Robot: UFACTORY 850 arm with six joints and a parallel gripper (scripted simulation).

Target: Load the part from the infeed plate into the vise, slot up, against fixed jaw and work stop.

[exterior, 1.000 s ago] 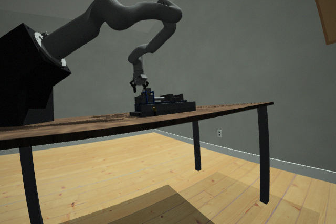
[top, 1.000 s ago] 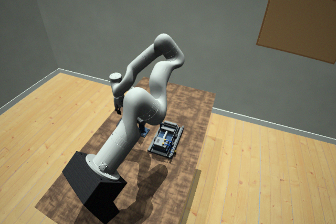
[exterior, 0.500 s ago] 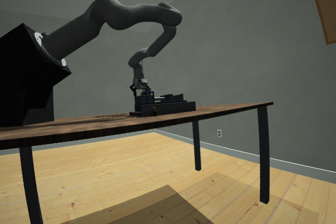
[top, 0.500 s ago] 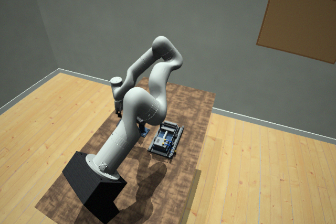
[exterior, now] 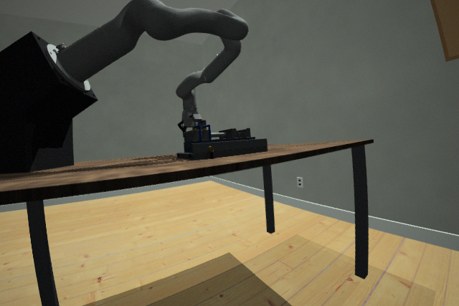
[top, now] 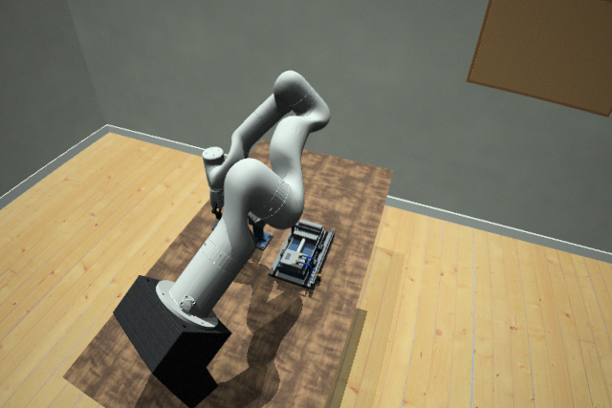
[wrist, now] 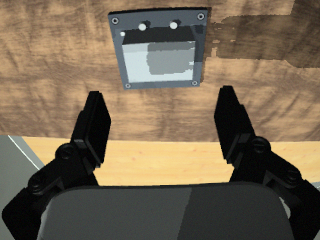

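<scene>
Right now my hand is 8 cm above the part. Round my hand: work stop: 12 cm behind, 32 cm to the right, 1 cm below; moving jaw: 18 cm behind, 34 cm to the right, 2 cm below; V-block post: 10 cm behind, 15 cm to the right, 4 cm below.
</scene>
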